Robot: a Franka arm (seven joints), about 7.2 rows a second.
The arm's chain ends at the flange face. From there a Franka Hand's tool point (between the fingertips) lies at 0.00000 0.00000 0.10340 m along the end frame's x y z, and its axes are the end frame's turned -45 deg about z.
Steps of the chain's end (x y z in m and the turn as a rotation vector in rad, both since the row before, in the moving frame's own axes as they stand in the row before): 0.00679, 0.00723, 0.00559, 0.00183, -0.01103, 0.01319; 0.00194, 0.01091, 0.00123, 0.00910, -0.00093, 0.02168; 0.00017, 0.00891, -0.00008, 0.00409, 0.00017, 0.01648; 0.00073, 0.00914, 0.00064, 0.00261, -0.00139, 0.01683; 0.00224, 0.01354, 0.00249, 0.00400, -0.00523, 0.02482; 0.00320, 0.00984, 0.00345, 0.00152, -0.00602, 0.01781; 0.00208, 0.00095, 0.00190, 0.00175, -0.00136, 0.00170; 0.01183, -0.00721, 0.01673, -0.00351, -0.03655, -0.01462; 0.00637, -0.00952, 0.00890, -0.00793, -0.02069, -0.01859; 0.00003, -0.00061, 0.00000, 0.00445, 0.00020, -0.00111
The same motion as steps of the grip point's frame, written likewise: -0.00098, 0.00897, 0.00558, 0.00909, -0.00651, 0.01319; -0.00574, 0.00836, 0.00123, 0.00709, 0.00578, 0.02168; -0.00587, 0.00614, -0.00008, 0.00277, 0.00301, 0.01648; -0.00586, 0.00669, 0.00064, 0.00283, 0.00086, 0.01683; -0.00807, 0.01048, 0.00249, 0.00653, -0.00087, 0.02482; -0.00502, 0.00867, 0.00345, 0.00533, -0.00318, 0.01781; 0.00083, 0.00192, 0.00190, 0.00220, 0.00028, 0.00170; 0.01052, 0.00087, 0.01666, 0.02336, -0.02833, -0.01462; 0.00914, -0.00314, 0.00887, 0.00902, -0.02024, -0.01859; 0.00079, -0.00072, 0.00000, 0.00301, 0.00329, -0.00111
